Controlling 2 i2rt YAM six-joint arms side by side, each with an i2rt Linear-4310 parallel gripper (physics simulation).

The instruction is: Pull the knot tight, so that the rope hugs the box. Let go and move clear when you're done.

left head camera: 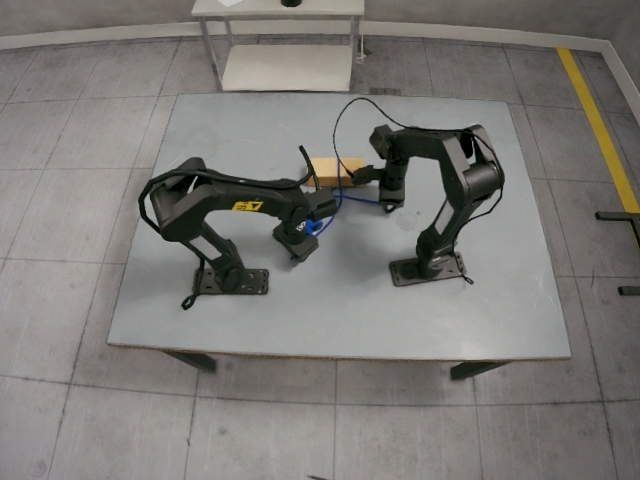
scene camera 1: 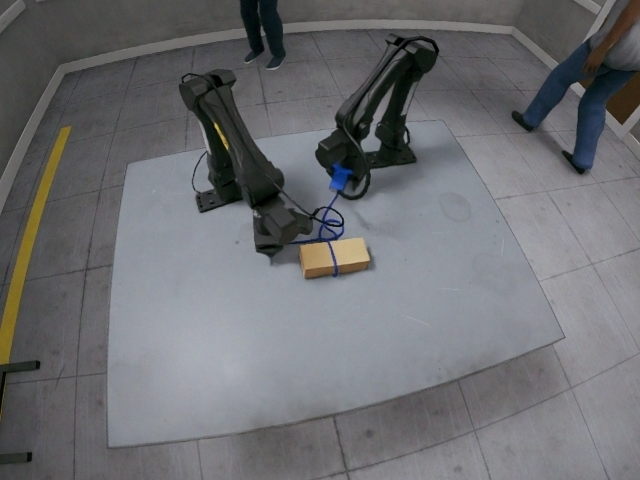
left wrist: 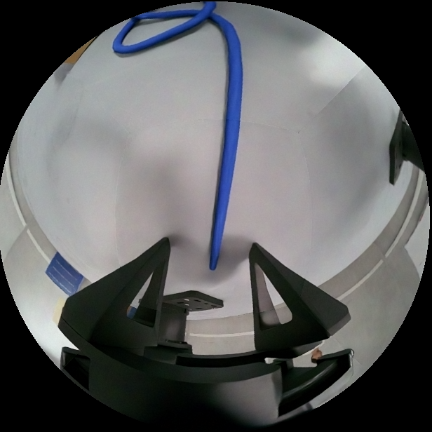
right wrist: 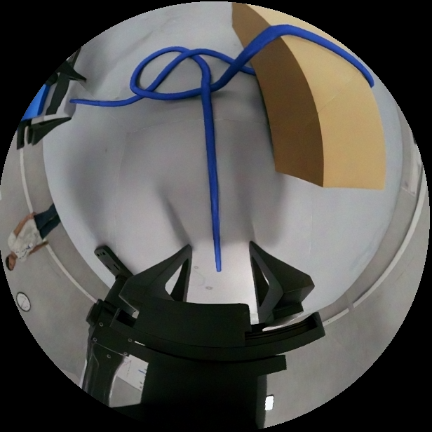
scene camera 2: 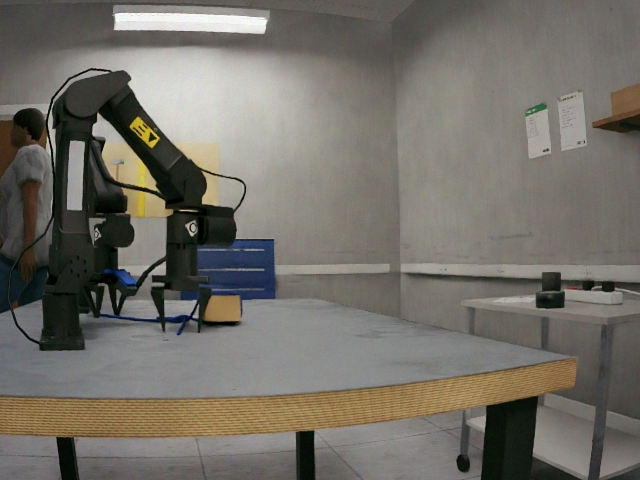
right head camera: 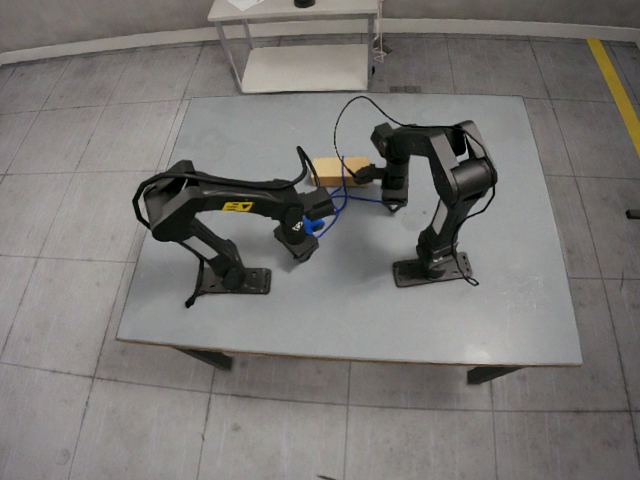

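The tan box lies on the table with the blue rope over its middle. The rope forms a loose, open-looped knot beside the box's long side, and its two tails run apart. My left gripper is open, its fingers on either side of one tail's end. My right gripper is open, low at the table, its fingers on either side of the other tail's end. Neither holds the rope.
The arms stand on base plates at the table's near side in the left head camera. Black cables arch from both arms, the right arm's cable passing over the box. A white cart stands behind the table. Two people stand beyond it in scene camera 1.
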